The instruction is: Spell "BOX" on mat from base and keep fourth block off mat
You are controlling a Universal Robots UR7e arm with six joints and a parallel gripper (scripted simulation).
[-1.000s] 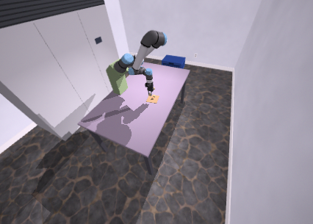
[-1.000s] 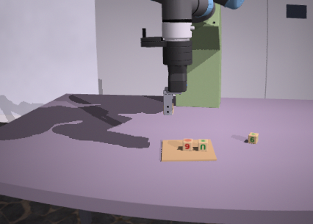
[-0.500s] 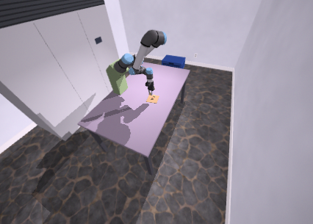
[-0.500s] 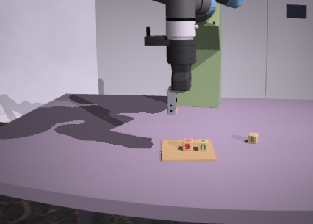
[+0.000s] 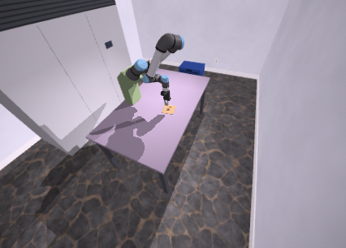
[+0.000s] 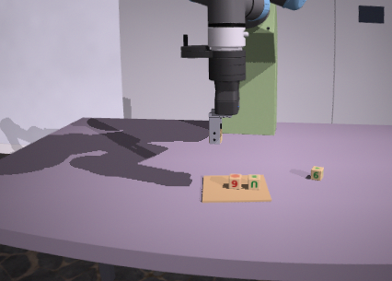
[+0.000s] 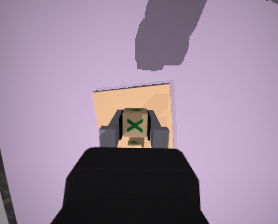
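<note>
Now: hand 12 cm above the mat, 4 cm to the right of it and 1 cm past it.
</note>
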